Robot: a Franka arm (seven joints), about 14 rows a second.
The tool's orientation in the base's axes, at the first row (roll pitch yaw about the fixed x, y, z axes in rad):
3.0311, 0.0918, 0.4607
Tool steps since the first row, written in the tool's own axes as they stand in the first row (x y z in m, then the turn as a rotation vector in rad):
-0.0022, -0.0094, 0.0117, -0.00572, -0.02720, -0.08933
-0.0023, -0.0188, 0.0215, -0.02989, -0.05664, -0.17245
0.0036, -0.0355, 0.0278, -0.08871, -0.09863, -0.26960
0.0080, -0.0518, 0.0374, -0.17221, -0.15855, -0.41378
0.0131, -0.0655, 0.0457, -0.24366, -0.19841, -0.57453
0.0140, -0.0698, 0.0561, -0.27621, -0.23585, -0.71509
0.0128, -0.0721, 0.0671, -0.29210, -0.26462, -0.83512
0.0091, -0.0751, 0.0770, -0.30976, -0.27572, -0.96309
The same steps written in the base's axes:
-0.0066, 0.0057, -0.0124, -0.01446, 0.03400, 0.08595
-0.0112, 0.0126, -0.0231, -0.04658, 0.06096, 0.16720
-0.0137, 0.0292, -0.0317, -0.11481, 0.08564, 0.26413
-0.0174, 0.0442, -0.0434, -0.21161, 0.12183, 0.40790
-0.0193, 0.0575, -0.0536, -0.28808, 0.14790, 0.56917
-0.0208, 0.0602, -0.0645, -0.32942, 0.18623, 0.70716
-0.0233, 0.0602, -0.0755, -0.35265, 0.22140, 0.82425
-0.0283, 0.0598, -0.0853, -0.36924, 0.24123, 0.95131

